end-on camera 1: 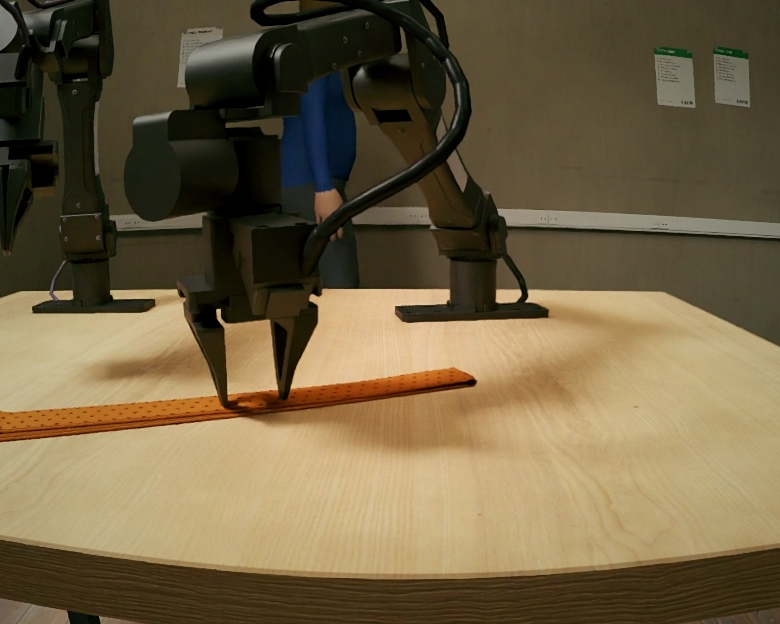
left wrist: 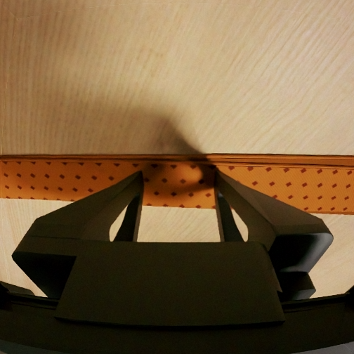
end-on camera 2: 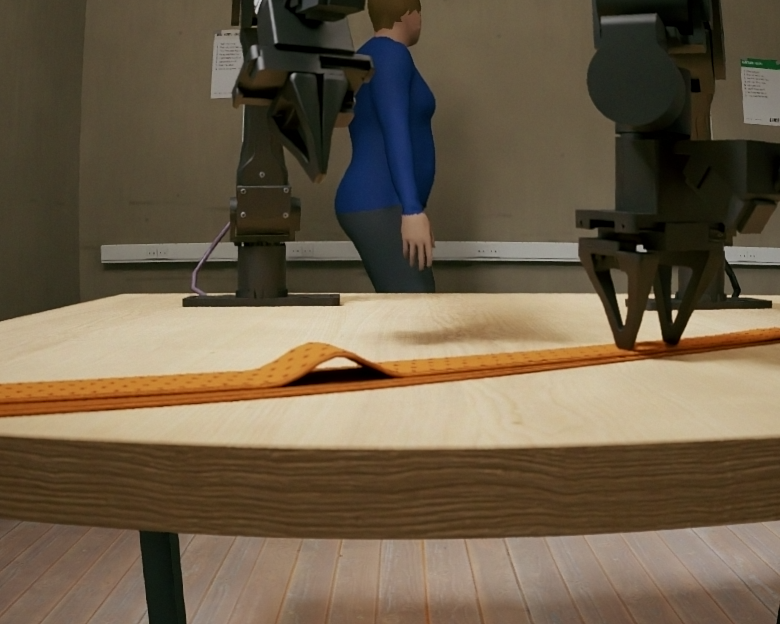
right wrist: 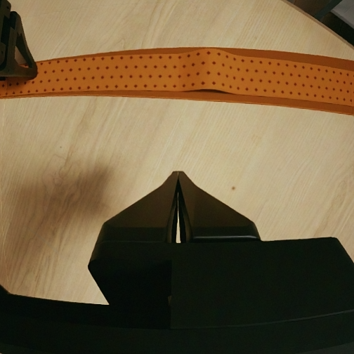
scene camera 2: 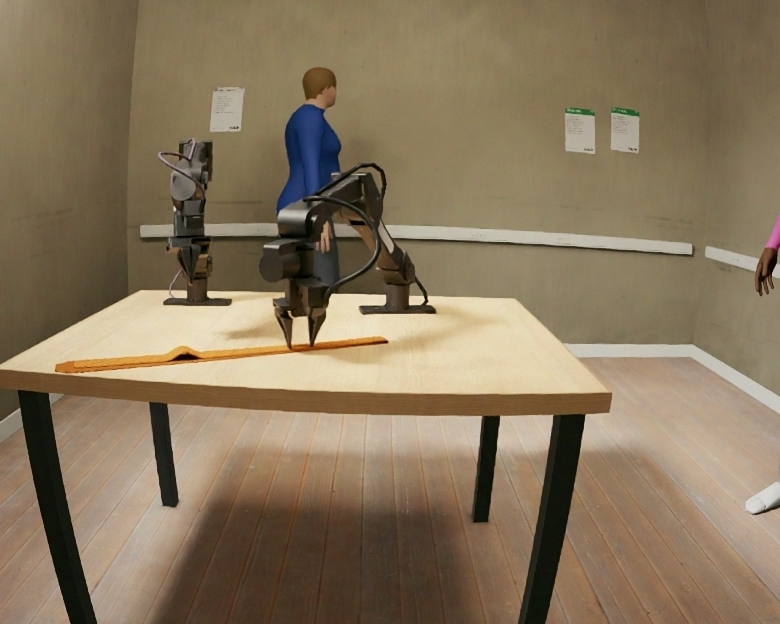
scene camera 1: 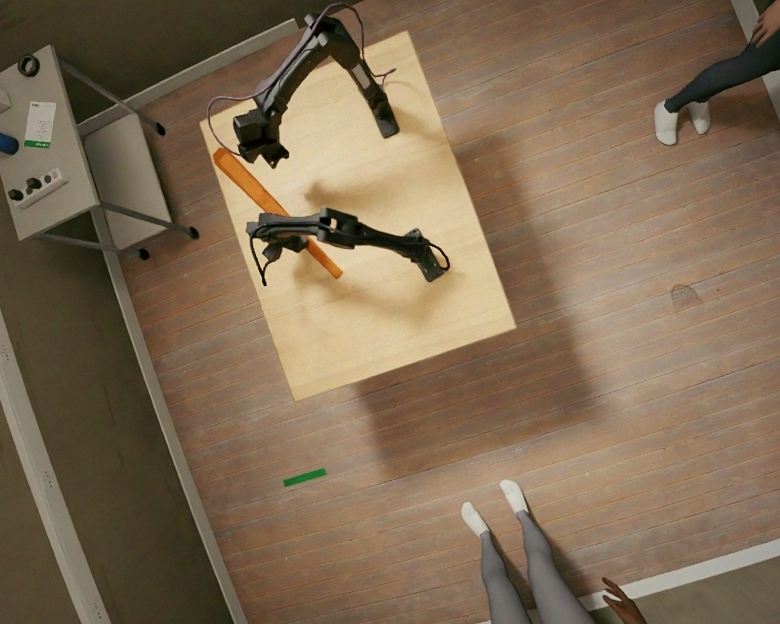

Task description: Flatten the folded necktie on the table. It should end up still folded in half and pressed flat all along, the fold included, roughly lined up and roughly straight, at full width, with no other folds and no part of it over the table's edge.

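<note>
The orange dotted necktie (scene camera 1: 243,180) (scene camera 2: 234,353) (end-on camera 1: 130,413) (left wrist: 175,187) (right wrist: 125,75) lies folded in half, slanting over the table. Its wide end is close to the table's edge. A raised bump (scene camera 2: 184,350) (end-on camera 2: 305,354) (right wrist: 207,72) arches up in its top layer between the left gripper and the wide end, with a dark gap below. My left gripper (scene camera 2: 300,346) (end-on camera 1: 254,402) (end-on camera 2: 648,345) (left wrist: 178,178) is partly open, fingertips down on the tie. My right gripper (scene camera 1: 274,165) (scene camera 2: 189,279) (end-on camera 2: 318,179) (right wrist: 177,178) is shut and empty, high above the table, beside the tie.
Both arms stand on the wooden table (scene camera 1: 390,325) (scene camera 2: 455,364) (end-on camera 1: 455,507). The left arm reaches over the tie in scene camera 1. A person in blue (scene camera 2: 302,156) (end-on camera 2: 390,123) stands behind the table. A grey side table (scene camera 1: 58,149) stands at the upper left in scene camera 1.
</note>
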